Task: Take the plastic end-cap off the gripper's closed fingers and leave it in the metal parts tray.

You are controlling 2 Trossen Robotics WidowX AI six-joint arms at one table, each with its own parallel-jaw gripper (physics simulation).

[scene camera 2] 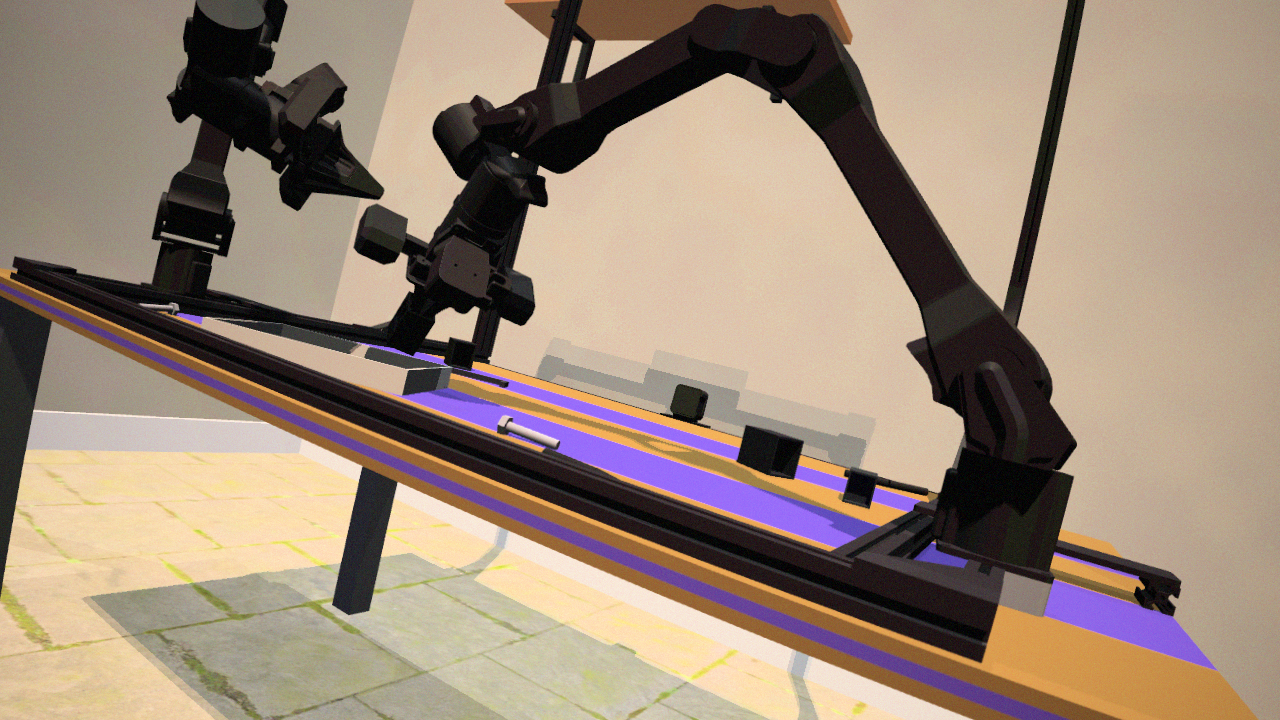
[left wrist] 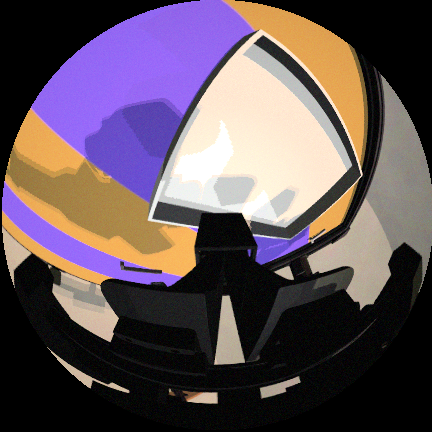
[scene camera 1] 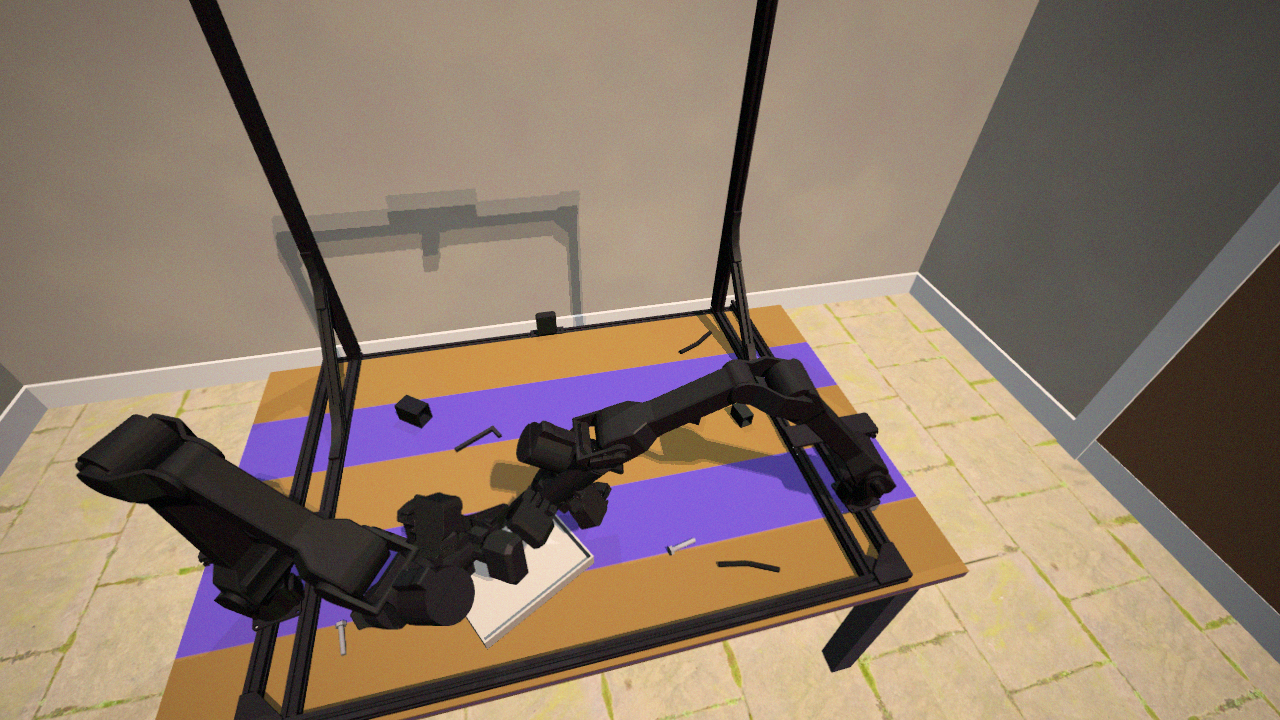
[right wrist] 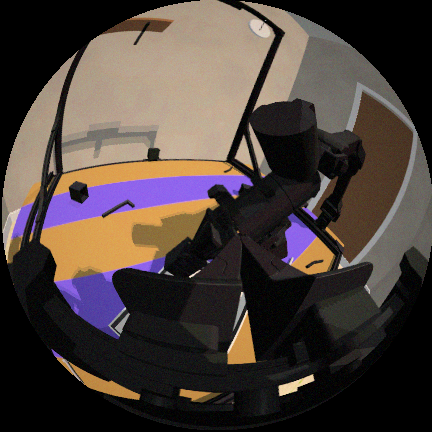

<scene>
my left gripper: scene camera 2; left wrist 222, 248; scene camera 1; right wrist 185, 259
same spot on metal parts tray: (right wrist: 241, 310) = (scene camera 2: 353, 380)
same spot on my left gripper: (scene camera 2: 418, 267) = (scene camera 1: 551, 514)
</scene>
